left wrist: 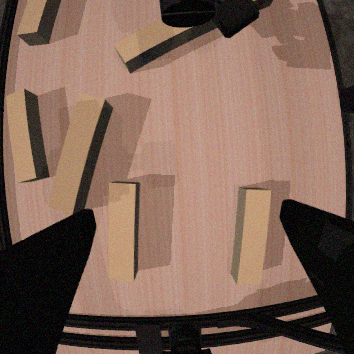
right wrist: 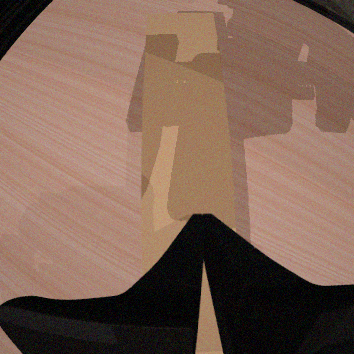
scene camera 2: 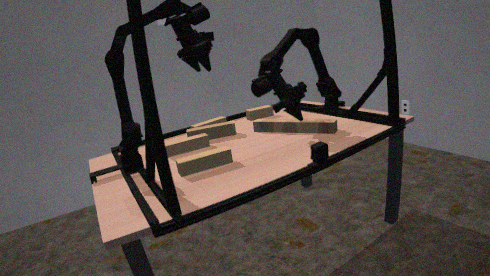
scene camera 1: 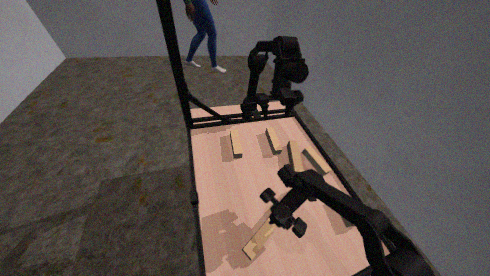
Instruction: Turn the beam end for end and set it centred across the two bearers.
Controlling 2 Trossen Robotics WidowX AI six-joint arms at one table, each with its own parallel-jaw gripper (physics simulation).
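Frame: origin at the left arm's base, x right, y back, z down, level; centimetres.
Seen in the pictures: left gripper, fingertip midpoint: (left wrist: 188, 214) (scene camera 2: 204, 71) (scene camera 1: 275, 118); right gripper, fingertip midpoint: (left wrist: 220, 4) (right wrist: 201, 222) (scene camera 2: 302, 120) (scene camera 1: 270, 223); left arm's base at its link origin: (left wrist: 184, 335) (scene camera 2: 133, 170) (scene camera 1: 246, 116); right arm's base at its link origin: (scene camera 2: 332, 109).
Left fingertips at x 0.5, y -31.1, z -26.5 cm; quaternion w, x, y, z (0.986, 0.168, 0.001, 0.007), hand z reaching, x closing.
Note:
Pixels of each thing's top centre, then the offset from my left fingertips to it.
- beam at its top centre: (right wrist: 190, 302) (left wrist: 202, 10) (scene camera 2: 293, 120) (scene camera 1: 276, 217) dx +6.1, dy -30.7, dz +24.0 cm
- longer block at its top centre: (left wrist: 73, 153) (scene camera 2: 210, 126) (scene camera 1: 296, 154) dx -16.8, dy -5.8, dz +23.4 cm
- shorter block at its top centre: (left wrist: 18, 134) (scene camera 2: 208, 121) (scene camera 1: 317, 158) dx -28.4, dy -10.3, dz +24.0 cm
The beam (scene camera 1: 256, 241) (scene camera 2: 295, 126) (left wrist: 142, 44) (right wrist: 187, 100) is a long wooden bar lying at a slant on the table, off the bearers. My right gripper (scene camera 2: 300, 118) (right wrist: 201, 222) is shut and empty, its tips over the beam's top; whether they touch it I cannot tell. The two bearers are short parallel wooden blocks: one (scene camera 1: 236, 144) (scene camera 2: 205, 162) (left wrist: 256, 235) and the other (scene camera 1: 273, 140) (scene camera 2: 187, 144) (left wrist: 122, 230), with a gap between them. My left gripper (scene camera 2: 204, 69) (left wrist: 188, 214) is open and empty, high above the bearers. Part of the beam is hidden by the right gripper in scene camera 1.
A longer block (scene camera 1: 295, 156) (scene camera 2: 212, 131) (left wrist: 80, 150) and a shorter block (scene camera 1: 316, 160) (left wrist: 19, 140) lie beside the bearers. Another block (scene camera 2: 260, 113) (left wrist: 35, 17) lies near the table's far edge in scene camera 2. A black frame (scene camera 2: 240, 202) borders the table.

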